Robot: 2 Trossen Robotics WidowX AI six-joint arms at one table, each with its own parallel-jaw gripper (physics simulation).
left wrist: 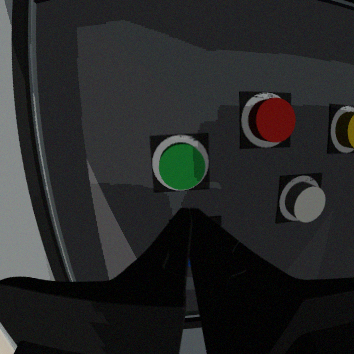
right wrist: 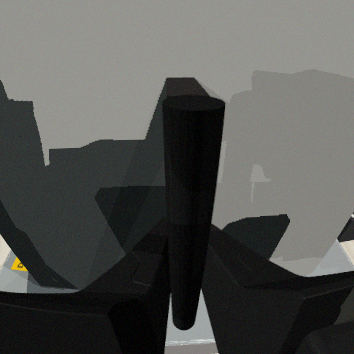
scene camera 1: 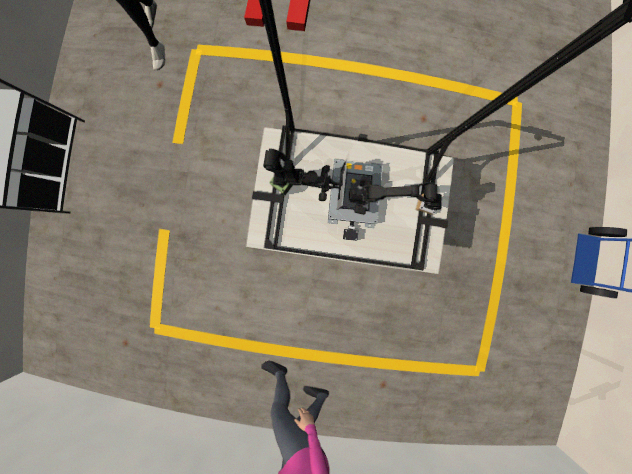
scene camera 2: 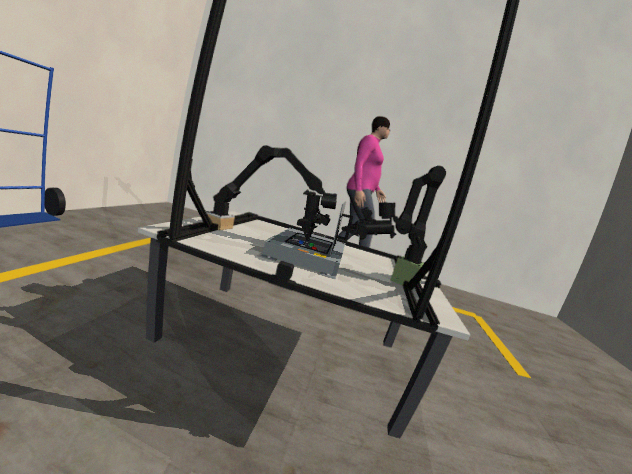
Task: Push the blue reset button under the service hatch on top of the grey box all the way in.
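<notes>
The grey box (scene camera 1: 355, 218) (scene camera 2: 301, 261) stands on the table, its service hatch (scene camera 2: 340, 224) (right wrist: 110, 45) upright and open. My right gripper (right wrist: 180, 224) is shut on the hatch's black handle (right wrist: 194, 150), at the hatch's outer side. My left gripper (scene camera 2: 307, 236) (left wrist: 187, 216) is shut and empty, pointing down into the opening, its tips over the blue button's place. A blue sliver of the reset button (left wrist: 189, 263) shows between the fingers; the rest is hidden, so its depth and any contact cannot be told. A green button (left wrist: 182, 166) lies just beyond the tips.
A red button (left wrist: 275, 120), a white button (left wrist: 310, 204) and a partly visible yellow button (left wrist: 351, 131) are also on the dark panel. Black frame posts rise at the table (scene camera 1: 316, 229) ends. A green bin (scene camera 2: 405, 270) and a tan box (scene camera 2: 223, 221) stand near the arm bases.
</notes>
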